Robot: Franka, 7 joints.
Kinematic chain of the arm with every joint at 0, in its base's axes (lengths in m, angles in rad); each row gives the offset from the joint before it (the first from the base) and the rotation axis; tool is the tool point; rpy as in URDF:
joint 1: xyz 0 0 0.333 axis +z
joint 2: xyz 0 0 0 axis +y
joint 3: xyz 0 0 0.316 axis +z
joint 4: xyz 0.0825 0 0 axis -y
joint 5: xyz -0.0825 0 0.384 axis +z
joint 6: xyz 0 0 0 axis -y
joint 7: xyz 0.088 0 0 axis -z
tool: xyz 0 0 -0.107 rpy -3.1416 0 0
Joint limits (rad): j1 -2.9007..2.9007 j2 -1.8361..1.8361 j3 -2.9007..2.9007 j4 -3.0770..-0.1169 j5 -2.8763..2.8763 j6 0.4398..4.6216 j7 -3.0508..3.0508
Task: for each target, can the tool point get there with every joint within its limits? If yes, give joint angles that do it. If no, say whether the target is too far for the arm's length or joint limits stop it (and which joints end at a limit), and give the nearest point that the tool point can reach.
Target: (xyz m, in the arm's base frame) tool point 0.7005 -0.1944 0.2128
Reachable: yes | joints -0.1717 1.0633 -0.4023 -1.0274 1.1458 1.3497 -1.2862
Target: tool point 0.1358 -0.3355 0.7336
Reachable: yes | joints -1.9050 -0.8765 0.4591 -2.2598 -0.0331 2.4489 -2.3855
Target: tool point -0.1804 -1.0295 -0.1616
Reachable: no: too far | nearest point -0.1338 -0.7638 -0.0340 | short by 0.298 m
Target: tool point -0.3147 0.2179 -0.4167
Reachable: no: joint limits stop it (at a limit: joint 2) | nearest point -0.3059 0.2118 -0.3533 | short by 0.064 m
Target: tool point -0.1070 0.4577 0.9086
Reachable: yes | joints -0.7398 -0.3186 2.1733 -0.4874 0.0304 1.1815 -0.5811
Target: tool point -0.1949 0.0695 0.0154
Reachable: yes | joints -2.0076 1.1799 -0.3676 -2.8356 1.0248 3.2423 -1.3781
